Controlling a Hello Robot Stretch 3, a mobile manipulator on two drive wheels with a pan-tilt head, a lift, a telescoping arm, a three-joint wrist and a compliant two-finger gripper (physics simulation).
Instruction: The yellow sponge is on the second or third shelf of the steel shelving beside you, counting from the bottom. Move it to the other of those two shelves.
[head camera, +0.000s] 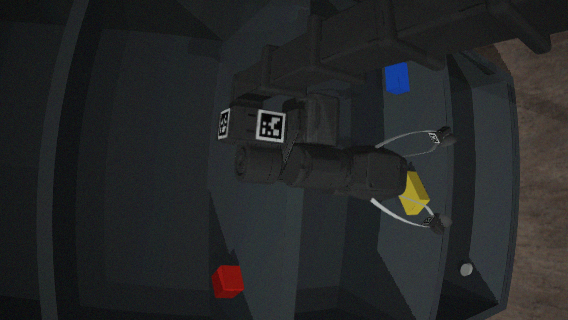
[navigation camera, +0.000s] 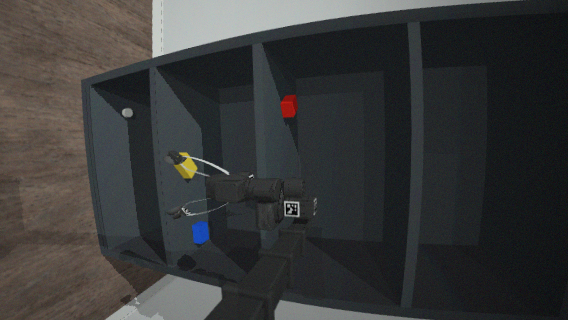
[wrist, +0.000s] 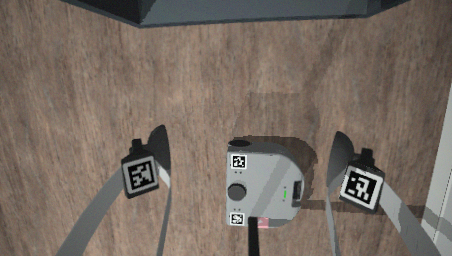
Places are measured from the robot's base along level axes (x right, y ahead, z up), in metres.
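Where they show: gripper, fingertip midpoint: (head camera: 452, 181) (navigation camera: 167, 184).
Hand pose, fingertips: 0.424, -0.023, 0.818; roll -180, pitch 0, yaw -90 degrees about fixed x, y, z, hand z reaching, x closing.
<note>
Things, the pixels of their top centre, and the offset from my fingertips, as dx, dy, dz. Level surfaces: height alone.
- yellow sponge at its top centre: (head camera: 406, 192) (navigation camera: 189, 165) +0.356, +0.019, -0.239
- second shelf at its surface level: dz -0.284
- blue block at its top centre: (head camera: 391, 75) (navigation camera: 204, 232) +0.432, -0.315, -0.239
- red block at its top centre: (head camera: 217, 282) (navigation camera: 294, 105) +0.455, +0.258, +0.218
- small whitish object at its top centre: (head camera: 464, 270) (navigation camera: 128, 112) +0.416, +0.308, -0.717
- wooden floor at its surface level: dz -0.818
The yellow sponge (head camera: 414, 186) (navigation camera: 188, 164) lies on the second shelf (head camera: 425, 260) (navigation camera: 175, 125) from the bottom of the dark steel shelving (head camera: 45, 200) (navigation camera: 414, 100) (wrist: 250, 12). The third shelf (head camera: 270, 250) (navigation camera: 272, 100) is the one above it. My gripper (head camera: 441, 180) (navigation camera: 175, 185) (wrist: 247, 147) is open and empty. It points down in front of the shelving, with the floor below it in the wrist view. One finger overlaps the sponge in the head and navigation views, and the wrist body hides part of the sponge in the head view.
A blue block (head camera: 397, 78) (navigation camera: 200, 232) lies on the sponge's shelf. A red block (head camera: 228, 281) (navigation camera: 289, 106) is on the third shelf. A small whitish object (head camera: 466, 269) (navigation camera: 127, 113) is on the bottom shelf. My base (wrist: 265, 185) stands on the wooden floor (head camera: 545, 200) (navigation camera: 40, 125) (wrist: 75, 90).
</note>
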